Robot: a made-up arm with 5 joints.
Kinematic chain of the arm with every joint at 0, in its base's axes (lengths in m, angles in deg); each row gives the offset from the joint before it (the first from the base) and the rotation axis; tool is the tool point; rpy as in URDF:
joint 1: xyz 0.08 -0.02 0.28 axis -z
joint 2: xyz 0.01 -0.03 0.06 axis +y
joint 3: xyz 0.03 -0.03 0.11 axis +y
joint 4: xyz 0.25 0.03 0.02 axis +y
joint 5: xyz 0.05 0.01 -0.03 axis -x
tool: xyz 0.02 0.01 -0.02 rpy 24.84 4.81 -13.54
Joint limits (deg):
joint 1: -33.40..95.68
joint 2: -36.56..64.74
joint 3: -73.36..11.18
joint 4: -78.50..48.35
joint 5: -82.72..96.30
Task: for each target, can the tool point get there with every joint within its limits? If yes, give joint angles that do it. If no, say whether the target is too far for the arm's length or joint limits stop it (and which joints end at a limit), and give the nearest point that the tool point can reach.
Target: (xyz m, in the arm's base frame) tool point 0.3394 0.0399 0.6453
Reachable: yes | joints -13.67 -7.77 -38.51 15.28 -22.51
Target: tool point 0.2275 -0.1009 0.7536
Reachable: yes | joints 28.62 -4.39 -54.69 -42.77 -34.94
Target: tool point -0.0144 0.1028 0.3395
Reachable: no: joint limits stop it (at a limit: joint 1, joint 2, joint 3, joint 4) | nearest point 0.1868 0.0411 0.0918 | short by 0.325 m
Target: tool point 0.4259 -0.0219 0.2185
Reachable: yes | joints 0.69 43.91 -14.88 29.53 -59.79
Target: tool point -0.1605 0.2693 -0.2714
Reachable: no: too far | nearest point 0.2136 0.0680 0.0536 | short by 0.535 m
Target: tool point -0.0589 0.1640 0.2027
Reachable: no: joint limits stop it (at a limit: joint 1, joint 2, joint 3, joint 4) | nearest point 0.1873 0.0479 0.0890 | short by 0.295 m
